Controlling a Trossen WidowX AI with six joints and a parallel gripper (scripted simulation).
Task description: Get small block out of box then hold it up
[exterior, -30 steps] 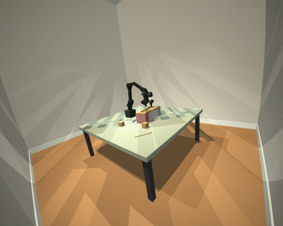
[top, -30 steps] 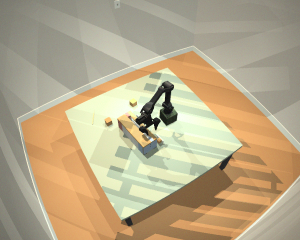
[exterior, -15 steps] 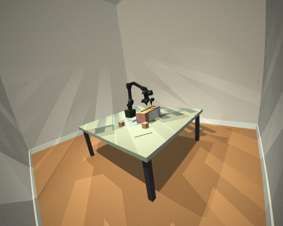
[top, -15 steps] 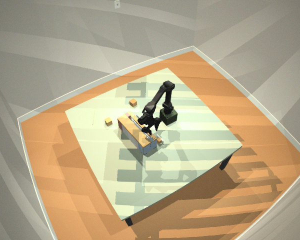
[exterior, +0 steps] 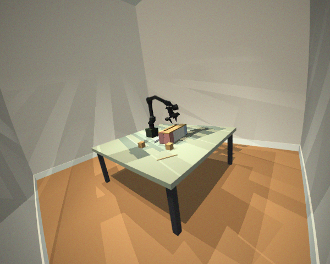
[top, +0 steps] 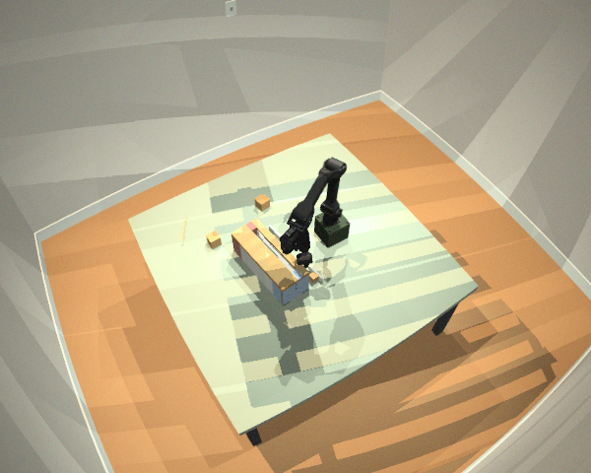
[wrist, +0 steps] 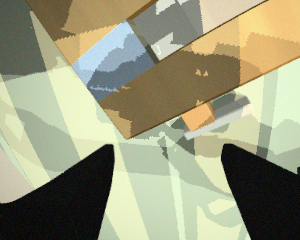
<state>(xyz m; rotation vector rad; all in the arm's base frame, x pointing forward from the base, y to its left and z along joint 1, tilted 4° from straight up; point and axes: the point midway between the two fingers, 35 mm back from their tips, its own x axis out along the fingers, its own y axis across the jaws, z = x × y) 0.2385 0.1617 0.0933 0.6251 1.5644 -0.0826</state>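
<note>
My gripper tip is now 130 mm above the block and 40 mm past it. The rest, counted from my gripper tip: thin wooden stick 560 mm to the right, 370 mm ahead, 150 mm below; long box 150 mm to the right, 90 mm below, 60 mm ahead.
</note>
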